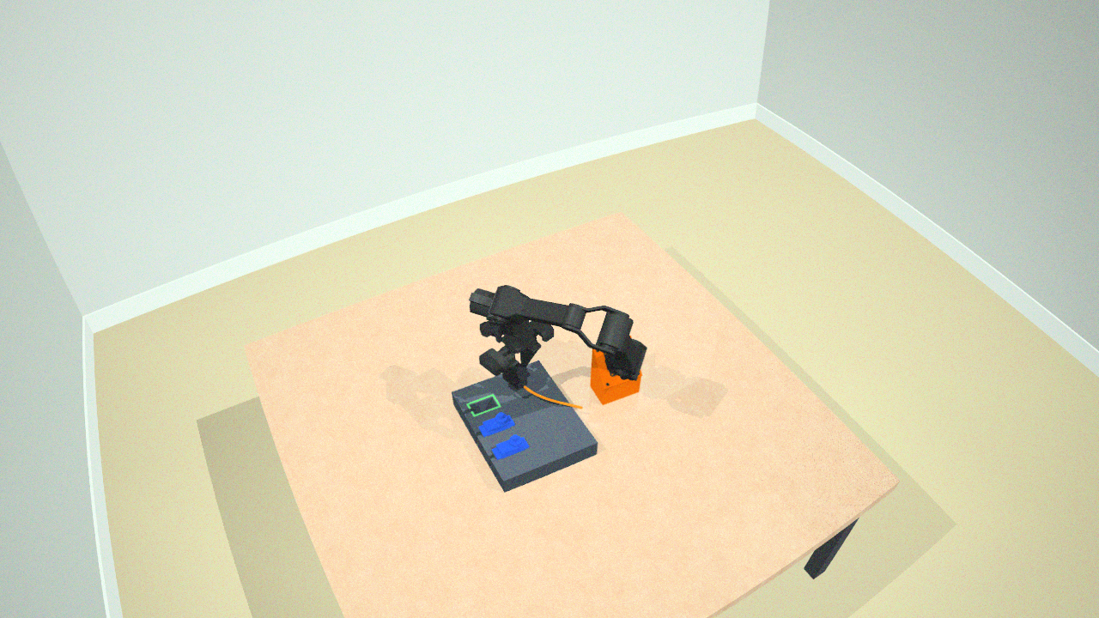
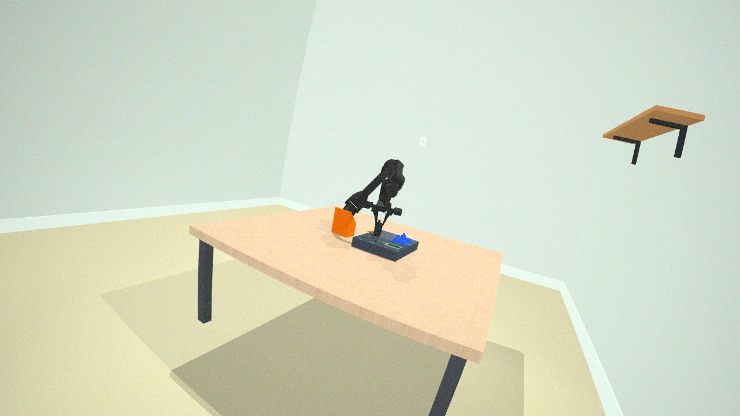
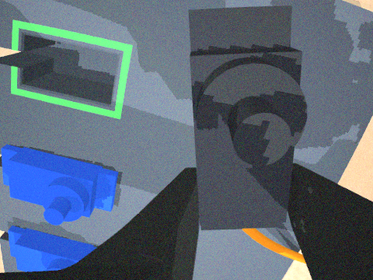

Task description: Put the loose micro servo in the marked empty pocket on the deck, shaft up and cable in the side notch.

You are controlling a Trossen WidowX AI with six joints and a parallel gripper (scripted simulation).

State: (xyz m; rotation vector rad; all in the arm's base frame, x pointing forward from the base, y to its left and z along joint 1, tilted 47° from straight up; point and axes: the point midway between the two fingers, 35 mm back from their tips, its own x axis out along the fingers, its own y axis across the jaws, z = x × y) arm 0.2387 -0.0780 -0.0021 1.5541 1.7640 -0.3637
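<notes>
The deck lies 20 mm behind my gripper tip, 70 mm to the left of it and 100 mm below it.
</notes>
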